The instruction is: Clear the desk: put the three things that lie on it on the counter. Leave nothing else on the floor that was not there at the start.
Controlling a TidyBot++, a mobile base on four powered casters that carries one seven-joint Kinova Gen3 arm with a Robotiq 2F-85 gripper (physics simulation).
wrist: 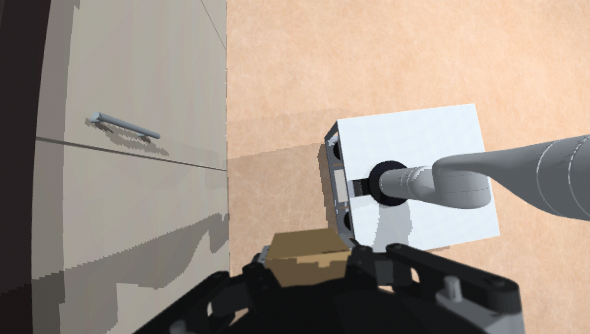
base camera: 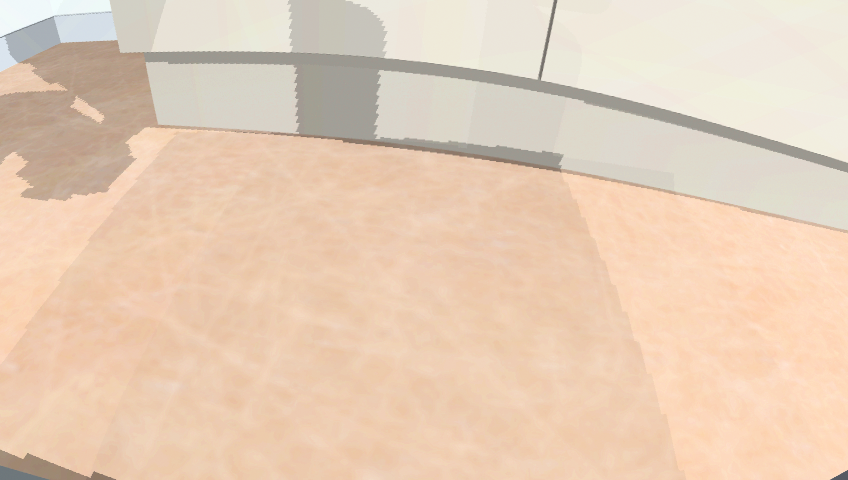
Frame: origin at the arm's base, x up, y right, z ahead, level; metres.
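Seen in the pictures: gripper, fingertip midpoint: (wrist: 305,251); arm's base at its link origin: (wrist: 391,183).
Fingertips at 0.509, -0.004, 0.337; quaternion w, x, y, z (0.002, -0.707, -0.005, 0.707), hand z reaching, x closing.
Offsets run from my fingertips to a thing's middle, as dx, dy, dz. "spot": to the spot under its first point. Level surfaces: height alone.
My gripper (wrist: 305,251) is shut on a tan-brown box {+0.017, -0.031, +0.001} (wrist: 309,245) at the bottom middle of the wrist view. The box is held between the two black fingers, high above the floor, and its lower part is hidden by the gripper. The counter's pale cabinet front (base camera: 452,35) (wrist: 145,90) stands before the base, and to the left in the wrist view. The counter's top cannot be made out with certainty; a dark strip runs along the far left of the wrist view. The desk and the other things from it do not show in either view.
A bar handle {spot: -0.149, +0.184, +0.261} (wrist: 127,126) sticks out from the cabinet front. My white base (wrist: 420,135) stands on the tan floor {dx -0.905} (base camera: 380,297) (wrist: 400,55), a short way from the cabinet. A pale wall (base camera: 83,26) shows at the far left of the base view.
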